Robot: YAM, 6 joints.
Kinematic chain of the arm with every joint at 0, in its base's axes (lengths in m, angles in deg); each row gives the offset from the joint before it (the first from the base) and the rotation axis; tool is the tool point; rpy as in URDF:
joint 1: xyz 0 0 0.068 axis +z
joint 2: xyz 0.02 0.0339 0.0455 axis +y
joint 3: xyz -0.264 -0.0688 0 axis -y
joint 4: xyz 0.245 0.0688 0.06 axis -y
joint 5: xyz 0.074 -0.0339 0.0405 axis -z
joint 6: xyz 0.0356 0 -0.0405 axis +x
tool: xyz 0 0 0 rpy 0 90 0
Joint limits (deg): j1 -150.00..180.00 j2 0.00..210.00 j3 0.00..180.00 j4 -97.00..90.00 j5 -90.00..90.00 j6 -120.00..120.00
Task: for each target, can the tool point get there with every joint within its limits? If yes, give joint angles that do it. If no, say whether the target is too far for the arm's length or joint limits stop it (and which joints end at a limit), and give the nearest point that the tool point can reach.
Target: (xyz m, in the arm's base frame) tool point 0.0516 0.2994 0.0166
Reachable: yes | joints 80.67 119.75 44.67 1.91 3.84 -21.13
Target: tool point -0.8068 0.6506 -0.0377
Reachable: no: too far | nearest point -0.4974 0.4011 0.0214 | short by 0.402 m
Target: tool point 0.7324 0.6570 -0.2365
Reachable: no: too far | nearest point 0.4528 0.4062 -0.1001 | short by 0.400 m
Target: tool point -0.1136 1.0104 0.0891
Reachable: no: too far | nearest point -0.0721 0.6416 0.0982 | short by 0.371 m
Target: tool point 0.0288 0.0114 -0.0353
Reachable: yes | joints 121.93 190.57 32.41 -51.98 58.80 47.04
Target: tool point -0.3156 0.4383 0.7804
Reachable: no: too far | nearest point -0.2366 0.3286 0.6070 | short by 0.220 m
